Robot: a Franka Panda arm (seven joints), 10 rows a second.
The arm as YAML. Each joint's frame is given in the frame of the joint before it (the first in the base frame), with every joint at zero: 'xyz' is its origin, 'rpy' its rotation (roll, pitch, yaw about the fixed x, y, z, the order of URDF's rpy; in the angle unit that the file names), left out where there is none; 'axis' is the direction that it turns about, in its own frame. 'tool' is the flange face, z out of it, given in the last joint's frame.
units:
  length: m
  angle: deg
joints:
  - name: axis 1
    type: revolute
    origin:
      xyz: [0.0, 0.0, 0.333]
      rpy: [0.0, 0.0, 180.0]
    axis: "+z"
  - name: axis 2
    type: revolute
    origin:
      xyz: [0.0, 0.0, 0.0]
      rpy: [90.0, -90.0, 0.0]
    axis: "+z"
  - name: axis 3
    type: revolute
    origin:
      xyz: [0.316, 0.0, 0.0]
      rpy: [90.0, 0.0, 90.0]
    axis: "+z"
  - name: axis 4
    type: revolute
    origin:
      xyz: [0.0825, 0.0, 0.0]
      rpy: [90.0, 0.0, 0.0]
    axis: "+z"
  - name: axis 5
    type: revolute
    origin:
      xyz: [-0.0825, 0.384, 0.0]
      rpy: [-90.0, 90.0, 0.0]
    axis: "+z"
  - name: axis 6
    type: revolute
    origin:
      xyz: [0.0, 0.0, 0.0]
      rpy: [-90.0, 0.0, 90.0]
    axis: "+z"
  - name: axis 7
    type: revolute
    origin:
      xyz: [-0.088, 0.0, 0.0]
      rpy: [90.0, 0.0, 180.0]
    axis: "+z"
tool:
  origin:
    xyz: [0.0, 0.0, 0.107]
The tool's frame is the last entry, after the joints.
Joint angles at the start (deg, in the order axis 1, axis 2, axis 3, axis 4, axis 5, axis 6, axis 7):
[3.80, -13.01, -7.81, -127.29, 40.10, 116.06, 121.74]
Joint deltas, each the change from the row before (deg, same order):
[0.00, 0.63, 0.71, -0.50, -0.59, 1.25, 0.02]
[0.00, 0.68, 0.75, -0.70, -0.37, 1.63, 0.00]
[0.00, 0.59, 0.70, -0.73, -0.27, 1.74, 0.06]
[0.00, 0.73, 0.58, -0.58, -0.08, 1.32, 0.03]
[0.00, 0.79, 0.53, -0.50, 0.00, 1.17, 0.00]
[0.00, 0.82, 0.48, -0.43, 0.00, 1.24, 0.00]
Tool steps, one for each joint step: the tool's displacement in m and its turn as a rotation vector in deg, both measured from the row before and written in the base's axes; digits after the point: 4 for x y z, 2 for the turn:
[0.0017, 0.0043, -0.0085, -1.09, 0.24, 0.19]
[0.0016, 0.0043, -0.0100, -1.01, 0.16, -0.04]
[0.0012, 0.0038, -0.0093, -0.93, 0.04, -0.22]
[0.0013, 0.0034, -0.0096, -0.63, 0.31, -0.15]
[0.0012, 0.0032, -0.0096, -0.52, 0.39, -0.12]
[0.0015, 0.0026, -0.0092, -0.54, 0.29, -0.20]

